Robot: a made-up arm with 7 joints. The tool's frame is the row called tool. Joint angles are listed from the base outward.
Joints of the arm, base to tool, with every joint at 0 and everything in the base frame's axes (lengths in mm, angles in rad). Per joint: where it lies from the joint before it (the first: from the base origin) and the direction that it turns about. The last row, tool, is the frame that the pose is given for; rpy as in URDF.
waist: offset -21 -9 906 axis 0 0 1
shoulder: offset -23 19 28 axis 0 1 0
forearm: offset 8 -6 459 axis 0 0 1
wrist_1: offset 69 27 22 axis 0 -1 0
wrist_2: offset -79 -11 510 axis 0 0 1
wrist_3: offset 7 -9 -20 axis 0 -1 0
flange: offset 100 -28 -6 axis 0 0 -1
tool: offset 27 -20 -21 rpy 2.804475 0.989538 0.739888
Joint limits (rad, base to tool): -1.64..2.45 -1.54..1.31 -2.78..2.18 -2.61..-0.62 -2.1..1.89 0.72..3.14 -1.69..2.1
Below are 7 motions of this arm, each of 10 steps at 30 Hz.
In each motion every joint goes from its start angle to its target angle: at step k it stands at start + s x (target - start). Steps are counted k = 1, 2, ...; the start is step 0. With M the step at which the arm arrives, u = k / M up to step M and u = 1 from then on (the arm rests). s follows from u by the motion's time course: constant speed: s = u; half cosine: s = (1 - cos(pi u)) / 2; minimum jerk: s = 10 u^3 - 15 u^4 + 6 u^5.
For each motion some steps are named. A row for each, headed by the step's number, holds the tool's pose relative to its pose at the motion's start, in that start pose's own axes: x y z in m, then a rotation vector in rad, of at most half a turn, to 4 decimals.
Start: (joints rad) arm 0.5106 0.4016 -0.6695 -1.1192 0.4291 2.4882 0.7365
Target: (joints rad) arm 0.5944 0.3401 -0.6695 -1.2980 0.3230 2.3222 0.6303
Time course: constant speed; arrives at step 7
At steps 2, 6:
2: 0.0014 -0.0098 0.0153 -0.0426 -0.0725 -0.0472
6: 0.0015 -0.0309 0.0484 -0.1261 -0.2161 -0.1498

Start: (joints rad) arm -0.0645 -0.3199 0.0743 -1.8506 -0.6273 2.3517 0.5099
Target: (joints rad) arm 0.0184 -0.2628 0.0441 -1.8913 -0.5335 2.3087 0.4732
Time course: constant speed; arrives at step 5
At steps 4, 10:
4: 0.0447 -0.0394 0.0067 0.0483 0.0002 -0.1319
10: 0.0553 -0.0501 0.0078 0.0593 -0.0003 -0.1652

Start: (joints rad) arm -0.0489 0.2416 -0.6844 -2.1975 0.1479 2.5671 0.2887
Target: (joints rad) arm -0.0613 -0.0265 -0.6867 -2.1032 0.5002 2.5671 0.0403
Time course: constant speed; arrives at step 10
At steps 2, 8, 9, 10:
2: -0.0285 0.0174 -0.0113 0.0400 0.0892 0.0036
8: -0.1192 0.0667 -0.0328 0.1495 0.3673 0.0188
9: -0.1349 0.0744 -0.0346 0.1663 0.4150 0.0222
10: -0.1507 0.0820 -0.0359 0.1827 0.4630 0.0258

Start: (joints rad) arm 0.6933 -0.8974 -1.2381 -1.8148 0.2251 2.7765 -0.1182
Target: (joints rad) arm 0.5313 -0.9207 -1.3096 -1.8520 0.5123 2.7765 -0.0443
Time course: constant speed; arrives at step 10
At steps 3, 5, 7, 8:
3: -0.0398 0.0217 0.0126 0.0856 -0.0114 0.0986
5: -0.0672 0.0344 0.0205 0.1426 -0.0156 0.1652
7: -0.0952 0.0457 0.0279 0.1996 -0.0169 0.2324
8: -0.1093 0.0509 0.0314 0.2280 -0.0165 0.2662

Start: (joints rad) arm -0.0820 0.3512 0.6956 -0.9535 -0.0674 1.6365 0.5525
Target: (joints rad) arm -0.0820 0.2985 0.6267 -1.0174 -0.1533 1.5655 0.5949
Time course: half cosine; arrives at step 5
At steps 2, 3, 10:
2: -0.0043 0.0006 0.0057 -0.0053 -0.0573 0.0350
3: -0.0087 0.0016 0.0112 -0.0088 -0.1083 0.0672
10: -0.0141 0.0030 0.0176 -0.0111 -0.1649 0.1041

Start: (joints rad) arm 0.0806 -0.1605 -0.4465 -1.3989 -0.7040 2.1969 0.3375
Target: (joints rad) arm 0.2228 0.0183 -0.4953 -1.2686 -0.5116 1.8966 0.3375
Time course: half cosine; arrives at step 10
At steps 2, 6, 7, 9, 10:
2: 0.0113 -0.0047 -0.0060 0.0145 -0.0085 -0.0259
6: 0.0729 -0.0391 -0.0468 0.0876 -0.0567 -0.1831
7: 0.0869 -0.0495 -0.0584 0.1026 -0.0684 -0.2235
9: 0.1042 -0.0641 -0.0743 0.1202 -0.0834 -0.2769
10: 0.1064 -0.0662 -0.0765 0.1223 -0.0854 -0.2842

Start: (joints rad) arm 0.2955 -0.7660 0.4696 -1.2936 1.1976 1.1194 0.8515
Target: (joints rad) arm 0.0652 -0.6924 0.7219 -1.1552 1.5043 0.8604 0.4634
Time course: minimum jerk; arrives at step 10
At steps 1, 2, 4, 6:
1: 0.0015 -0.0003 -0.0003 -0.0031 -0.0019 -0.0044
2: 0.0104 -0.0023 -0.0022 -0.0207 -0.0129 -0.0298
4: 0.0557 -0.0119 -0.0108 -0.1097 -0.0665 -0.1693
6: 0.1157 -0.0243 -0.0199 -0.2253 -0.1279 -0.3808

